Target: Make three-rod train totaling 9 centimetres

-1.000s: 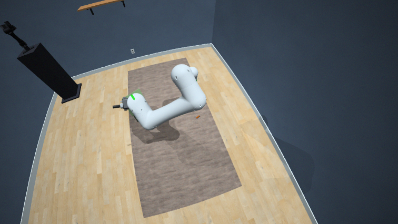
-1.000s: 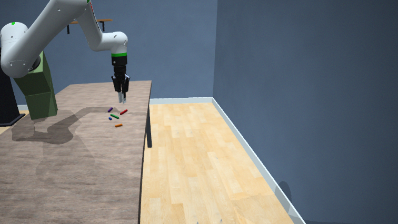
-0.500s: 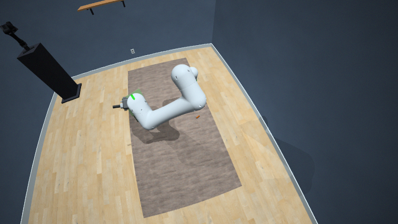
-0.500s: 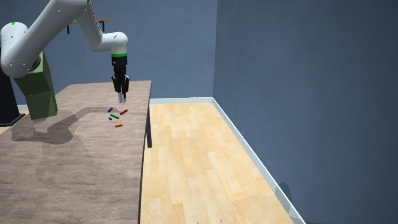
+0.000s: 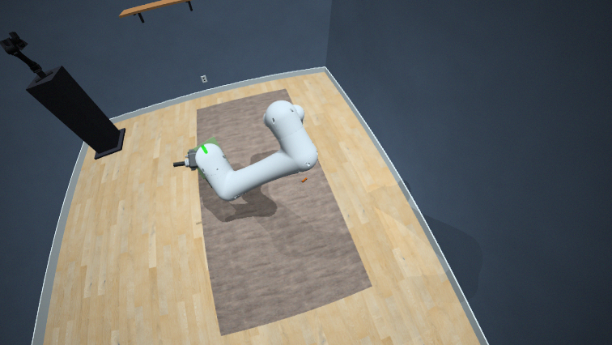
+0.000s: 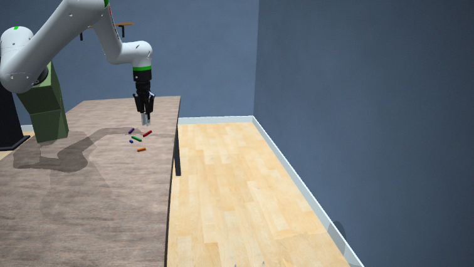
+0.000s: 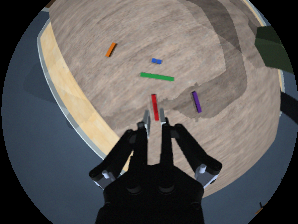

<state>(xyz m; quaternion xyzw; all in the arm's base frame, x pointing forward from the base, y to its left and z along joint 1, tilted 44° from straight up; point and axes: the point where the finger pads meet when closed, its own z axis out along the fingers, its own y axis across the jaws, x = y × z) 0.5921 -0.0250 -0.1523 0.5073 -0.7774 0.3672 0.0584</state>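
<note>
Now: hand 80 mm above the red rod. Also, from my hand: green rod (80 mm below, 60 mm to the right, 50 mm behind); purple rod (100 mm behind, 80 mm below, 60 mm to the left); orange rod (190 mm to the right, 80 mm below, 10 mm behind).
</note>
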